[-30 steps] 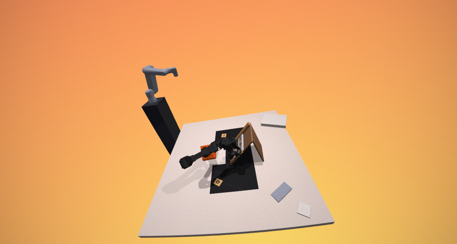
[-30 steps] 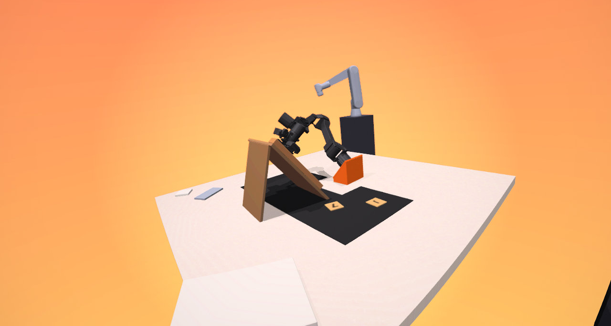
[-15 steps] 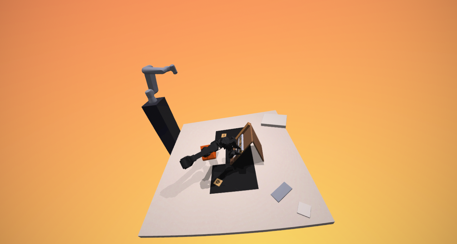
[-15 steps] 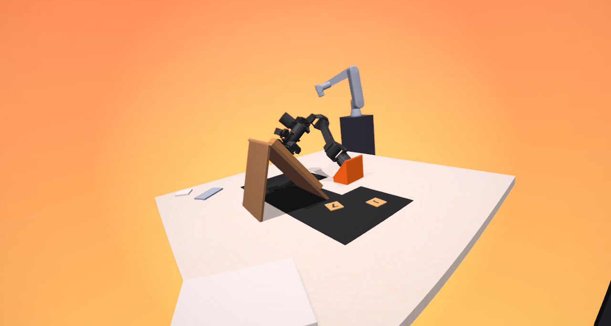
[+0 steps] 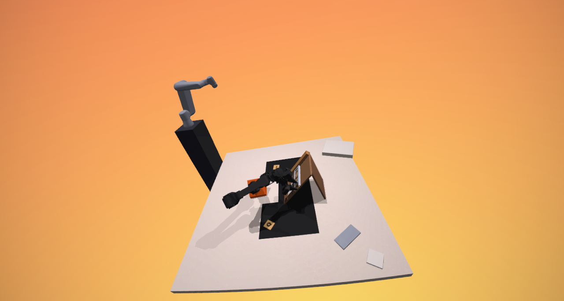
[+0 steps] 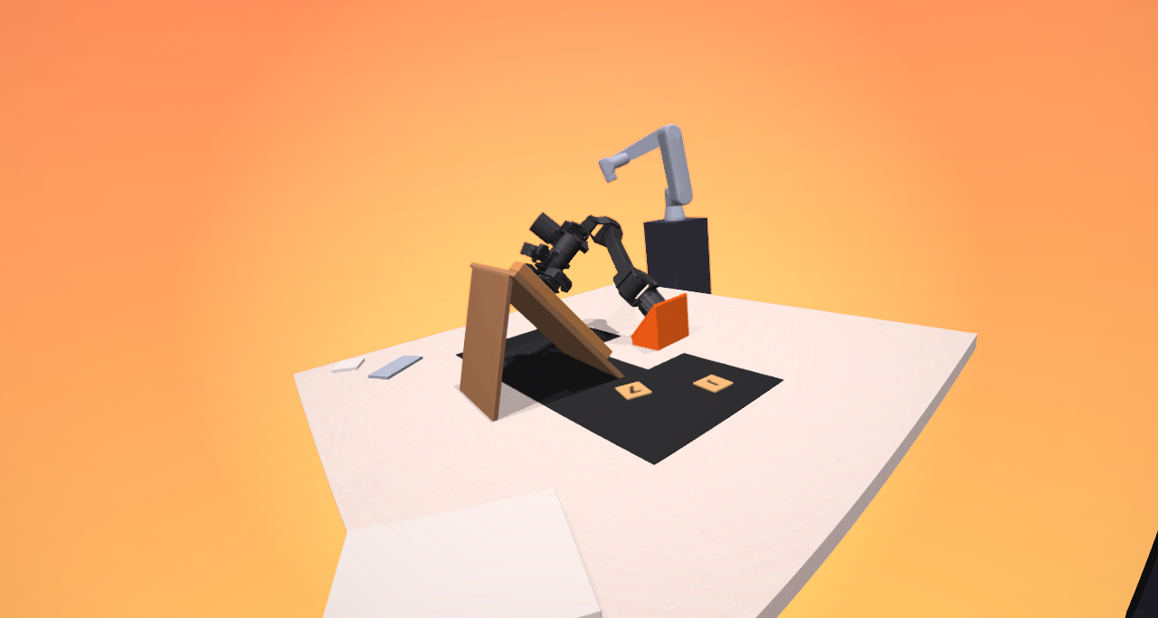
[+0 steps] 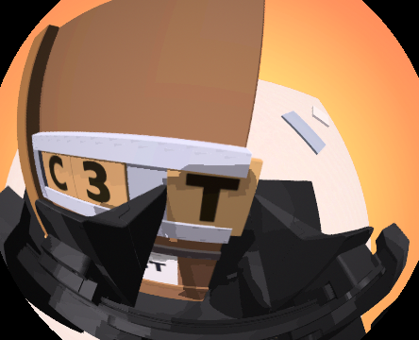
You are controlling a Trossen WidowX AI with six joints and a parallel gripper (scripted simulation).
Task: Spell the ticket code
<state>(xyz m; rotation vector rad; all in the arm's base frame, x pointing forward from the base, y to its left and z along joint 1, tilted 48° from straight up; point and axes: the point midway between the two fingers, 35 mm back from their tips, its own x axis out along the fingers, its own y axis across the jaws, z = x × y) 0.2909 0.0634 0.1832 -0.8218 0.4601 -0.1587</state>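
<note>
Right now my gripper tip is 8 cm above the white ticket, 6 cm to the right of it and 6 cm past it. From my gripper tip the other things lie so: black mat: 16 cm below, 14 cm behind, 11 cm to the left; grey slab: 29 cm ahead, 27 cm to the right, 16 cm below; white square: 41 cm ahead, 39 cm to the right, 16 cm below.
</note>
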